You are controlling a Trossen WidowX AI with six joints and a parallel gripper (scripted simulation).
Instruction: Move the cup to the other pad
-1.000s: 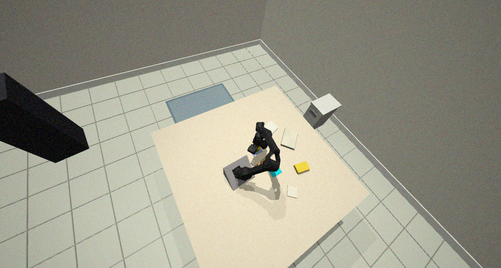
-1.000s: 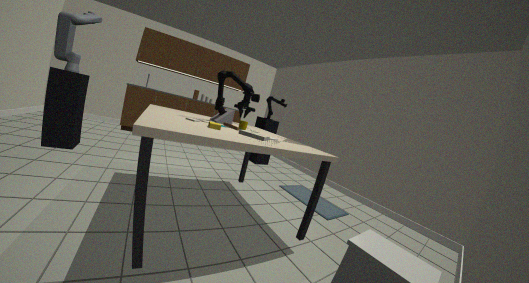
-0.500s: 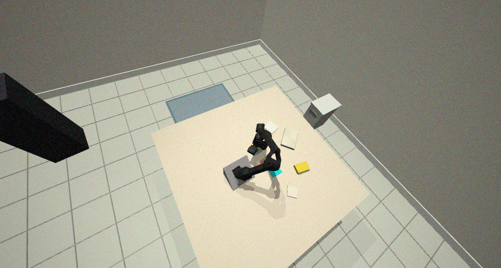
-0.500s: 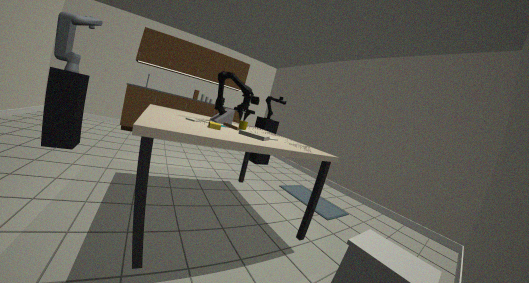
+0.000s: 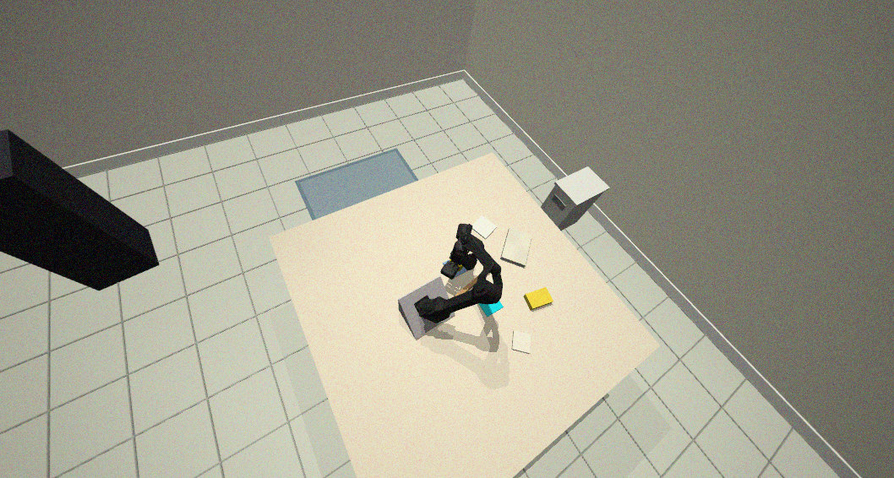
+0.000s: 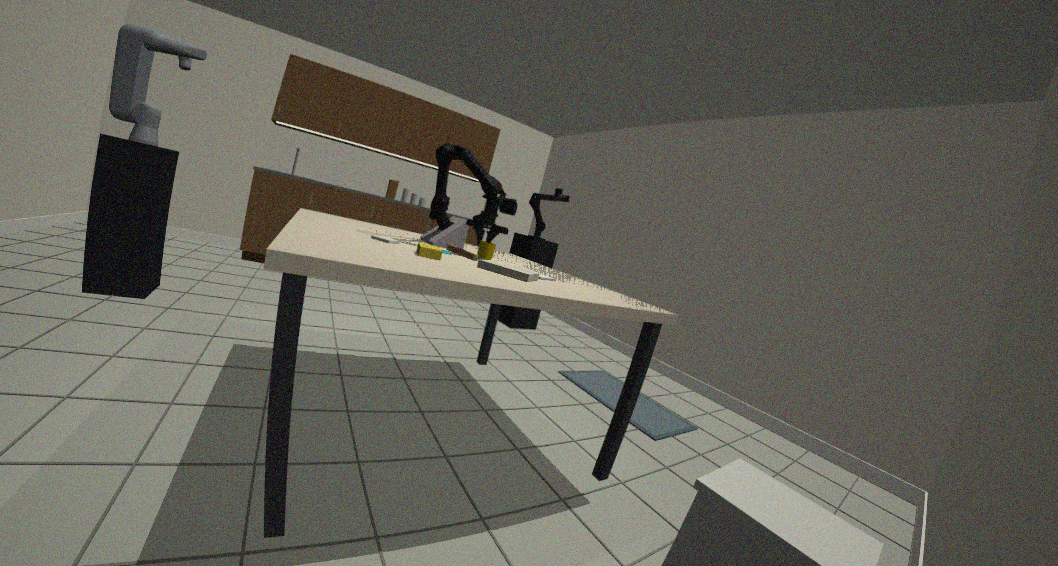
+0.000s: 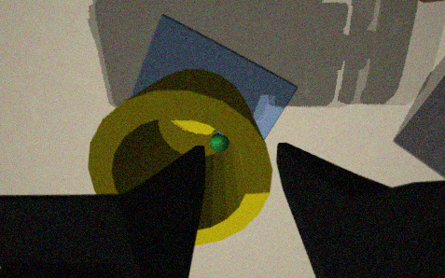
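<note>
Right now the yellow cup is 2 cm ahead of my gripper tip, 1 cm to the left of it and 1 cm below it. Also, from my gripper tip: wooden bar (11 cm to the right, 5 cm below, 3 cm ahead); green marble (3 cm below, 1 cm to the left, 1 cm ahead); light blue pad (6 cm below, 2 cm ahead, 1 cm to the left).
</note>
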